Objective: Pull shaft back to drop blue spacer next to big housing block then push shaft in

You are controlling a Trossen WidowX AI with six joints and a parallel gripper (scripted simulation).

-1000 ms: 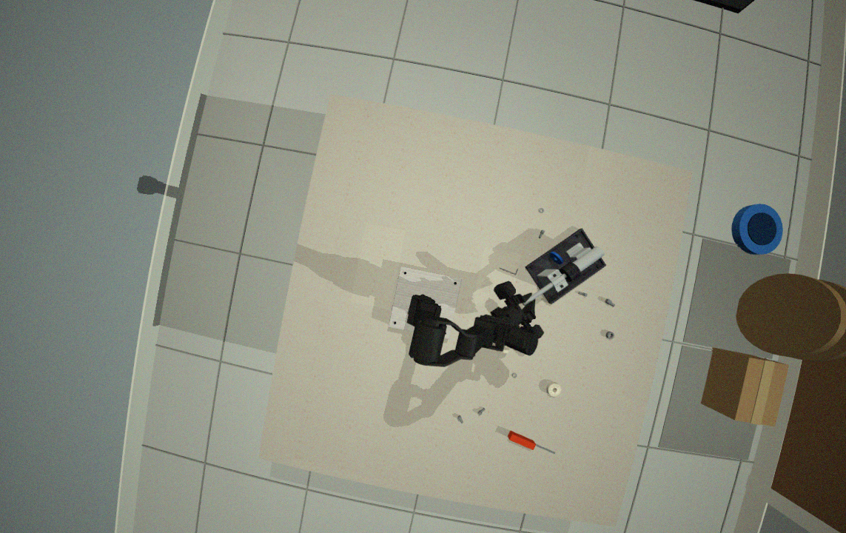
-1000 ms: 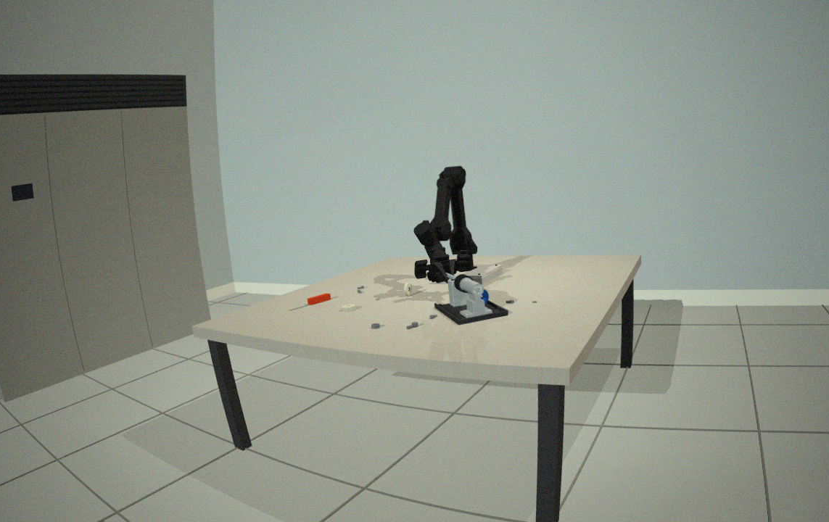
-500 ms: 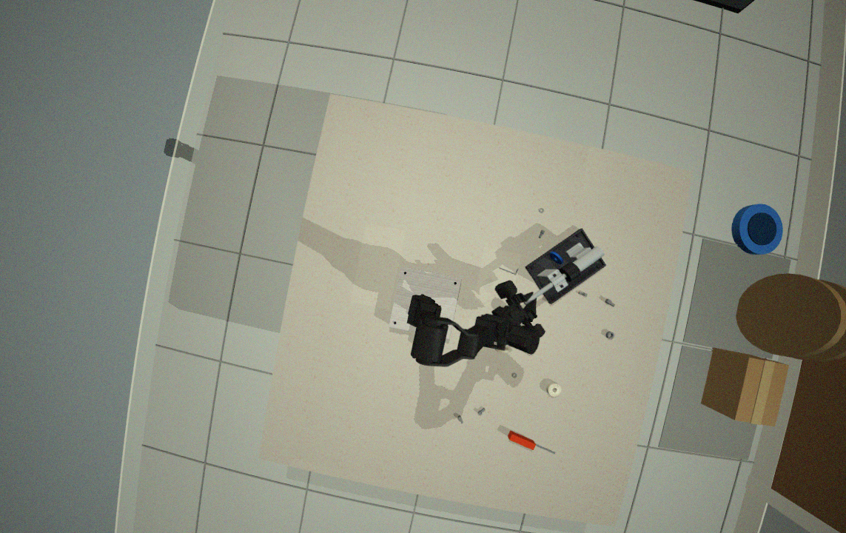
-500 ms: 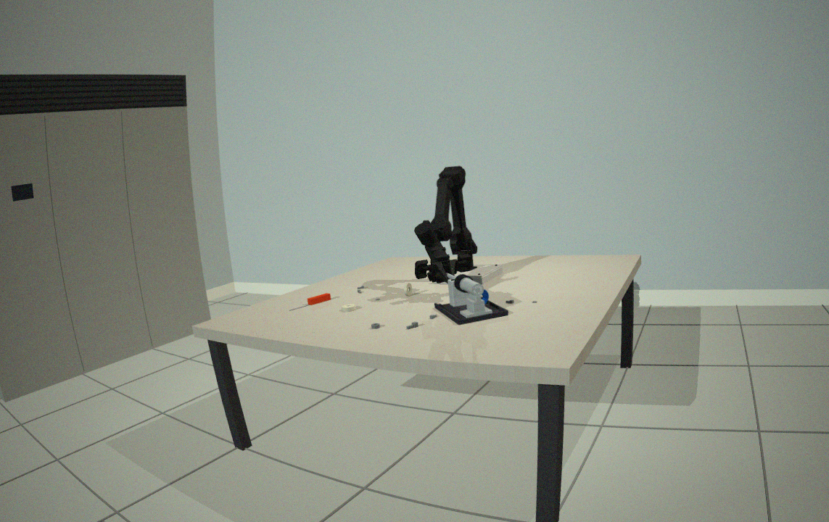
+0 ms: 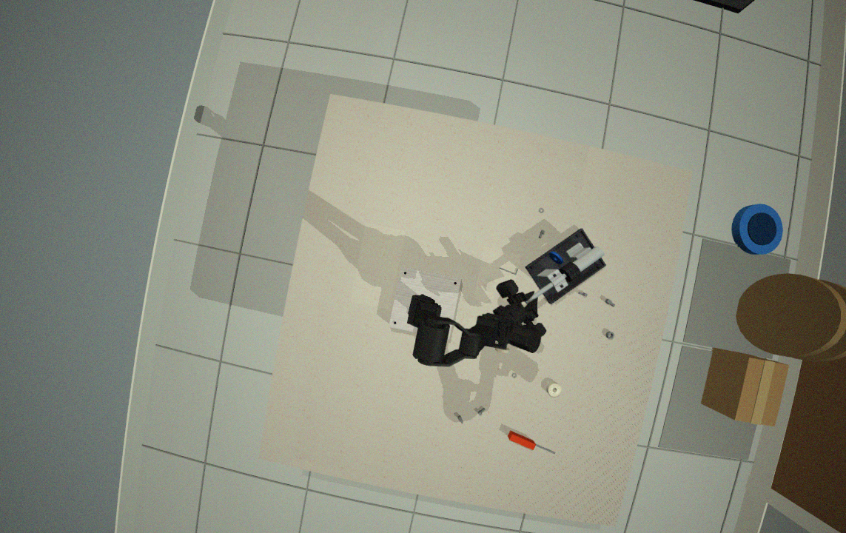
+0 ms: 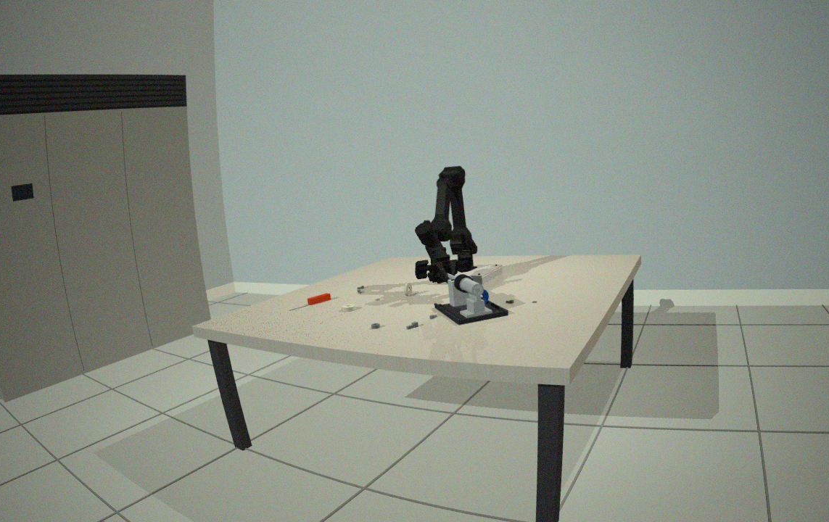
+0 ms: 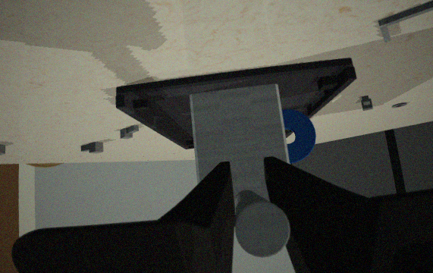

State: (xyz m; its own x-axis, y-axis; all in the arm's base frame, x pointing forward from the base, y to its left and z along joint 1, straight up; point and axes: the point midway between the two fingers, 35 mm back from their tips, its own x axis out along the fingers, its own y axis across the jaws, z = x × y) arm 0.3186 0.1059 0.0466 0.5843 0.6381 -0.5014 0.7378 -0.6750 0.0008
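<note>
Now: the grey shaft 40 mm ahead of my gripper tip, 50 mm to the left of it and 20 mm above it. From my gripper tip the other things lie so: white ring: 170 mm ahead, 300 mm to the right, 50 mm below; then blue spacer: 50 mm ahead, 130 mm to the left, 30 mm below.
</note>
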